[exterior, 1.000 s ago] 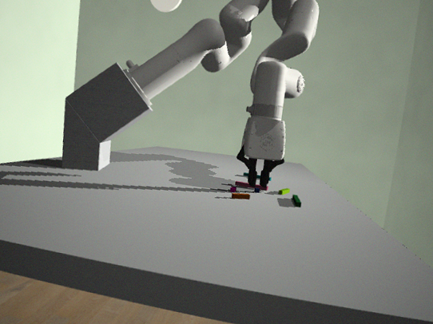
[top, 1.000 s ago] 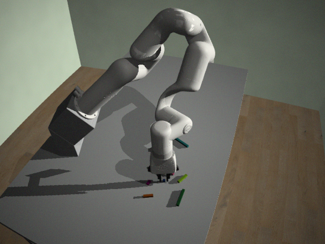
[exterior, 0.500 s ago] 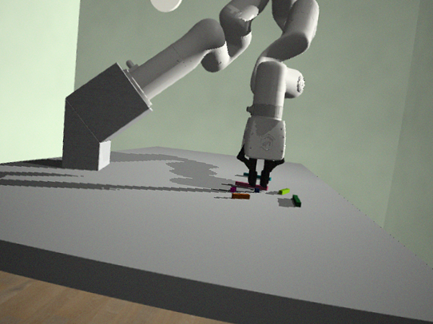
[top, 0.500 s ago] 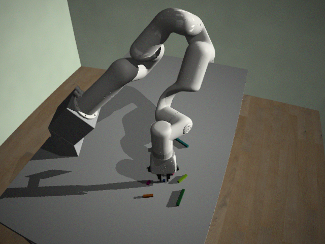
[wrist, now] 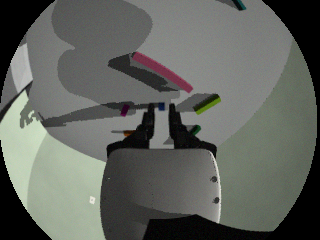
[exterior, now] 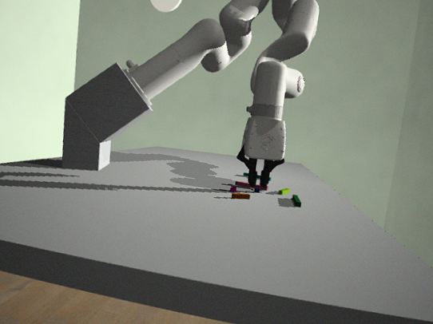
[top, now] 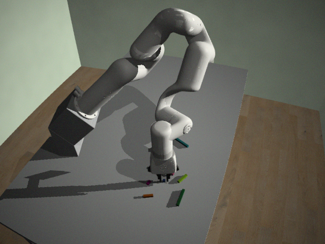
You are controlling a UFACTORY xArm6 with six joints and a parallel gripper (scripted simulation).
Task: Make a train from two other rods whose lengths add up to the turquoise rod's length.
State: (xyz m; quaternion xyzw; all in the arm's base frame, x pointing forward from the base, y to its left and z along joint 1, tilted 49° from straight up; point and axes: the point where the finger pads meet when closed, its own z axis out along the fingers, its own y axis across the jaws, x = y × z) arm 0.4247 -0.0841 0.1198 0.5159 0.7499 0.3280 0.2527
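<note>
The blue rod lies 3 cm below my hand. From my hand the other things lie so: pink rod (2 cm behind, 5 cm to the left, 3 cm below); then magenta rod (5 cm behind, 4 cm to the right, 3 cm below); then lime rod (7 cm ahead, 4 cm to the left, 3 cm below).
</note>
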